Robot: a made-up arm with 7 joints. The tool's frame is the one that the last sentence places.
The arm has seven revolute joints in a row. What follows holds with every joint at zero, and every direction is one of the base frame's. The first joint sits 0.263 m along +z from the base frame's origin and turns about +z. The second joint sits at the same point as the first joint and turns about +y. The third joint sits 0.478 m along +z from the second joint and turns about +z. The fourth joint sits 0.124 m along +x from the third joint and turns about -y. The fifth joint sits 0.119 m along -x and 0.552 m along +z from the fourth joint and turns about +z. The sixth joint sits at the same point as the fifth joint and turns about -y. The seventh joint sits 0.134 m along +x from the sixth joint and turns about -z. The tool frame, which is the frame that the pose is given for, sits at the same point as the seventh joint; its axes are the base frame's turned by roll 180, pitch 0 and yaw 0 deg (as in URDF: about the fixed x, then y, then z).
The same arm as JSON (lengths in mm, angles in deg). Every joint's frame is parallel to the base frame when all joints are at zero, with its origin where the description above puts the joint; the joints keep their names.
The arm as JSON. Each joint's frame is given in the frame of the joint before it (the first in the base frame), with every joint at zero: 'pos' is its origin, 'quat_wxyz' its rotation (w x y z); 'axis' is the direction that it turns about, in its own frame. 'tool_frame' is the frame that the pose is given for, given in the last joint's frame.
{
  "length_unit": "mm",
  "angle_unit": "deg",
  "joints": [
    {
      "joint": "joint 1",
      "pos": [
        0.0,
        0.0,
        263.0
      ],
      "quat_wxyz": [
        1.0,
        0.0,
        0.0,
        0.0
      ],
      "axis": [
        0.0,
        0.0,
        1.0
      ]
    },
    {
      "joint": "joint 2",
      "pos": [
        0.0,
        0.0,
        0.0
      ],
      "quat_wxyz": [
        1.0,
        0.0,
        0.0,
        0.0
      ],
      "axis": [
        0.0,
        1.0,
        0.0
      ]
    },
    {
      "joint": "joint 3",
      "pos": [
        0.0,
        0.0,
        478.0
      ],
      "quat_wxyz": [
        1.0,
        0.0,
        0.0,
        0.0
      ],
      "axis": [
        0.0,
        0.0,
        1.0
      ]
    },
    {
      "joint": "joint 4",
      "pos": [
        124.0,
        0.0,
        0.0
      ],
      "quat_wxyz": [
        1.0,
        0.0,
        0.0,
        0.0
      ],
      "axis": [
        0.0,
        -1.0,
        0.0
      ]
    },
    {
      "joint": "joint 5",
      "pos": [
        -119.0,
        0.0,
        552.0
      ],
      "quat_wxyz": [
        1.0,
        0.0,
        0.0,
        0.0
      ],
      "axis": [
        0.0,
        0.0,
        1.0
      ]
    },
    {
      "joint": "joint 6",
      "pos": [
        0.0,
        0.0,
        0.0
      ],
      "quat_wxyz": [
        1.0,
        0.0,
        0.0,
        0.0
      ],
      "axis": [
        0.0,
        -1.0,
        0.0
      ]
    },
    {
      "joint": "joint 7",
      "pos": [
        134.0,
        0.0,
        0.0
      ],
      "quat_wxyz": [
        1.0,
        0.0,
        0.0,
        0.0
      ],
      "axis": [
        0.0,
        0.0,
        -1.0
      ]
    }
  ],
  "tool_frame": {
    "pos": [
      0.0,
      0.0,
      0.0
    ],
    "quat_wxyz": [
      0.0,
      1.0,
      0.0,
      0.0
    ]
  }
}

